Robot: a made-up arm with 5 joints. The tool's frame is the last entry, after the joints.
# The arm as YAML. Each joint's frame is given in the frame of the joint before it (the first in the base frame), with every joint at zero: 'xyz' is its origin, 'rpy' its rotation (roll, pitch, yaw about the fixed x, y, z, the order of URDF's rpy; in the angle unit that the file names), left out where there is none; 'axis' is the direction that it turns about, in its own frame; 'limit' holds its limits. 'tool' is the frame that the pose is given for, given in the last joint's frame.
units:
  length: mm
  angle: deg
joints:
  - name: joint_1
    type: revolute
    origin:
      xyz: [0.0, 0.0, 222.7]
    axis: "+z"
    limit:
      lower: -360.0
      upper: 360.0
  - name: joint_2
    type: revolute
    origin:
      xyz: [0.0, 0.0, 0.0]
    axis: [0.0, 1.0, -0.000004]
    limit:
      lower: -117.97
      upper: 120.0
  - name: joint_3
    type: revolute
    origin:
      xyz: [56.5, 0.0, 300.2]
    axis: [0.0, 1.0, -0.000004]
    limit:
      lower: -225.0
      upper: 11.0
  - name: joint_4
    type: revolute
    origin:
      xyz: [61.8, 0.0, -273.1]
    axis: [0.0, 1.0, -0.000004]
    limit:
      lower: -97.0
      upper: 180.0
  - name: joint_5
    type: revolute
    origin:
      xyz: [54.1, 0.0, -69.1]
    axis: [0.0, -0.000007, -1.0]
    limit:
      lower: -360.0
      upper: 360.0
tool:
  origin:
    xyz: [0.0, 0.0, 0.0]
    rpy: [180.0, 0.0, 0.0]
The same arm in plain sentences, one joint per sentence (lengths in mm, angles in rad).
The arm has five revolute joints in a row. What follows holds with every joint at zero, and every direction is one of the base frame's. Joint 1 is mounted 222.7 mm along +z from the base frame's origin and rotates about +z, from -6.2832 to 6.2832 rad. Joint 2 is mounted at the same point as joint 1 and rotates about +y, from -2.0590 to 2.0944 rad. Joint 3 is mounted 56.5 mm along +x and 300.2 mm along +z from joint 2 and rotates about +y, from -3.9270 to 0.1920 rad. Joint 4 is mounted 61.8 mm along +x and 273.1 mm along -z from joint 3 and rotates about +y, from -1.6930 to 3.1416 rad. Joint 5 is mounted 54.1 mm along +x and 69.1 mm along -z from joint 4 and rotates about -z, from -6.2832 to 6.2832 rad. The tool frame, which is the frame that the pose is given for, is mounted at the same point as joint 5; its axes are the base frame's turned by roll 3.1416, pitch 0.0000 and yaw 0.0000 rad (as in URDF: about the fixed x, then y, then z).
